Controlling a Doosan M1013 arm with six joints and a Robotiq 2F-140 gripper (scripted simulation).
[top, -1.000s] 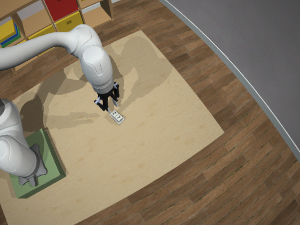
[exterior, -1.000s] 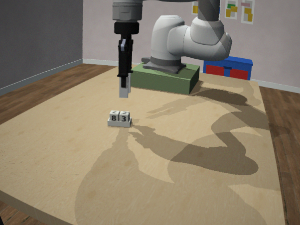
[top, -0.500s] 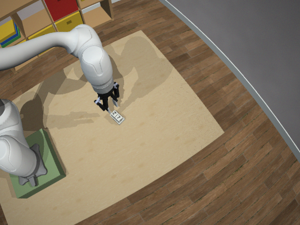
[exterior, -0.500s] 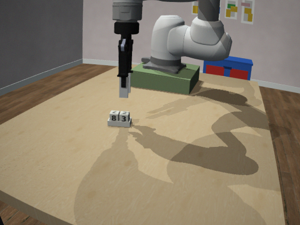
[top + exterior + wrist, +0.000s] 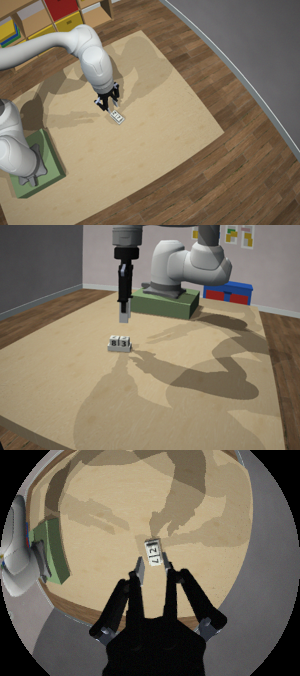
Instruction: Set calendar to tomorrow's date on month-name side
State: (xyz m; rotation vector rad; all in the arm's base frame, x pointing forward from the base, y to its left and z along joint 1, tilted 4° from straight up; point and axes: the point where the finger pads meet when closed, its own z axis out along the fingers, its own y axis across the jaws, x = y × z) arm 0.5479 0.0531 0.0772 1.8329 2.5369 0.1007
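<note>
Right now my hand is 20 mm to the left of the grey tray and 120 mm above it.
</note>
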